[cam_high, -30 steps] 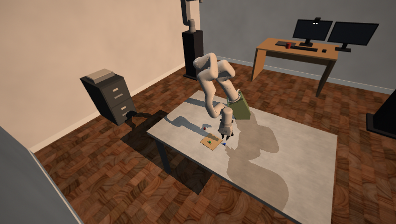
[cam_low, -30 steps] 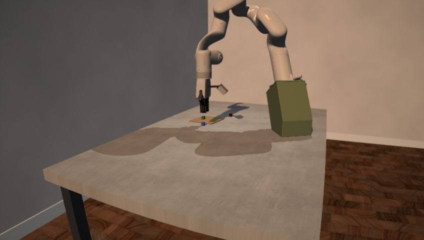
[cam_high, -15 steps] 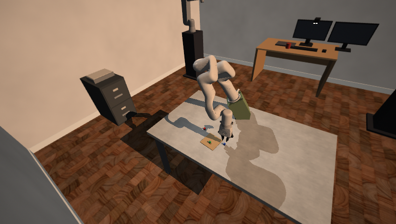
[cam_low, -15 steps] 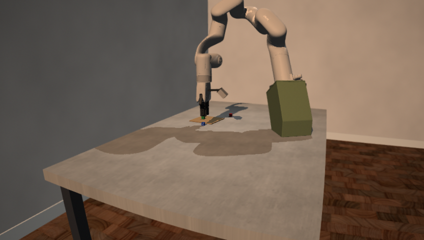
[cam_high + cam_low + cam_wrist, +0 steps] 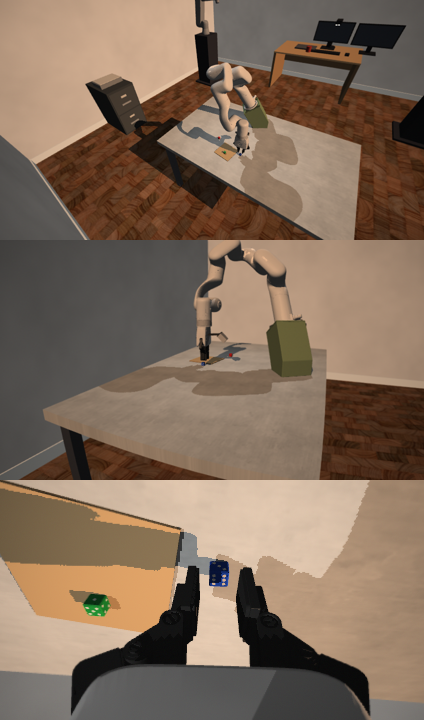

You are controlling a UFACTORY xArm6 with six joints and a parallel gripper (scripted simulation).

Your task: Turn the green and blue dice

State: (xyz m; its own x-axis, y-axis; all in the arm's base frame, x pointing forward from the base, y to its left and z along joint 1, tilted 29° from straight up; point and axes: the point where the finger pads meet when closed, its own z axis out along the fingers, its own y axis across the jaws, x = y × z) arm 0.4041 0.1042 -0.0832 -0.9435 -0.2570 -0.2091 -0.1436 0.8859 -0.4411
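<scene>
My gripper is now 1 cm short of the blue die and 4 cm above it. From my hand the other things lie so: tan mat: 4 cm ahead, 11 cm to the right, 5 cm below; green die: 7 cm ahead, 11 cm to the right, 4 cm below; red die: 4 cm behind, 24 cm to the right, 4 cm below.
</scene>
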